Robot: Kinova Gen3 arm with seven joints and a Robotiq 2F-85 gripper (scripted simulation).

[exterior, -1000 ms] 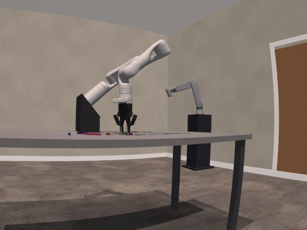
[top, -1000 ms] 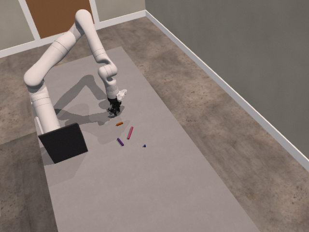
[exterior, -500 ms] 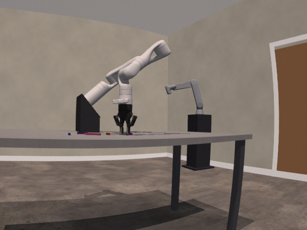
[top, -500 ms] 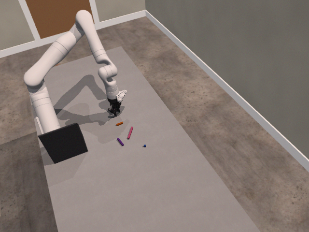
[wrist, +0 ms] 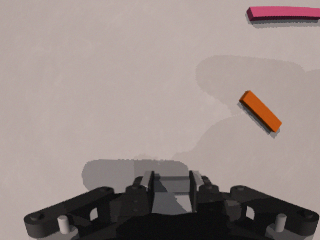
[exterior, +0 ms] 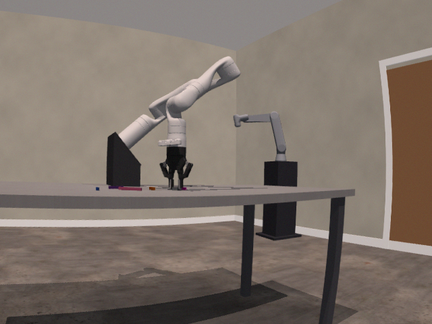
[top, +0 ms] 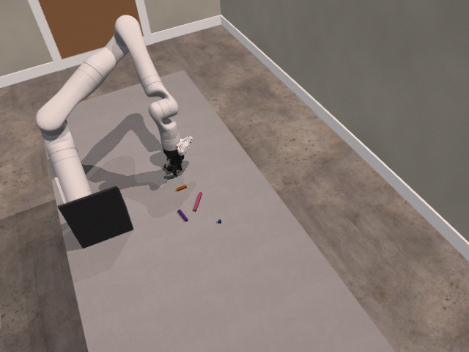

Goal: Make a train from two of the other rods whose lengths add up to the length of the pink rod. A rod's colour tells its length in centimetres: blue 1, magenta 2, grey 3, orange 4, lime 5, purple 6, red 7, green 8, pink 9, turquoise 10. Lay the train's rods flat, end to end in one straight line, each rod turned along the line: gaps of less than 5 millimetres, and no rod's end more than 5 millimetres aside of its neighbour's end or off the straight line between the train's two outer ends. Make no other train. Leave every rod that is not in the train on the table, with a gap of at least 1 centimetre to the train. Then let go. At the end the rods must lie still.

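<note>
My gripper is now 2 cm above the grey rod. Also, from my hand: orange rod: 1 cm behind, 9 cm to the right, 2 cm below; magenta rod: 2 cm behind, 4 cm to the left, 2 cm below; pink rod: 4 cm ahead, 18 cm to the right, 2 cm below.
</note>
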